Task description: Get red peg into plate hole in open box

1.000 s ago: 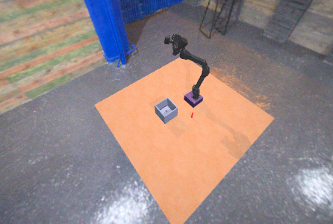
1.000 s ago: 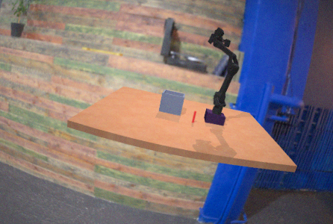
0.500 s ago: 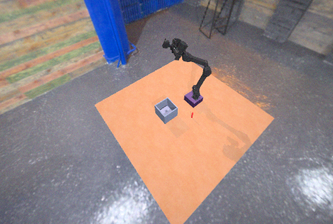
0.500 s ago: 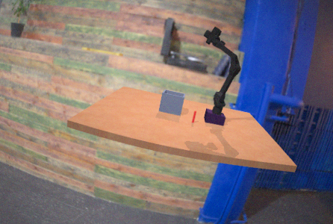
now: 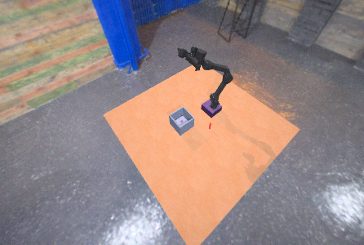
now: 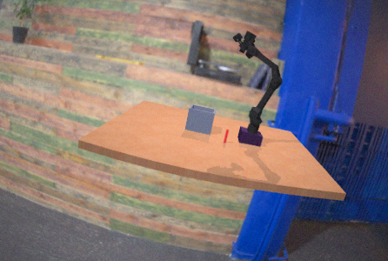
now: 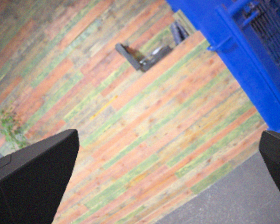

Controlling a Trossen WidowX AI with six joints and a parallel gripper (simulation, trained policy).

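Right now my gripper tip is 56 cm above the red peg, 41 cm to the right of it and 2 cm short of it. Round my gripper tip: pale plate 56 cm below, 22 cm to the left, 19 cm ahead.
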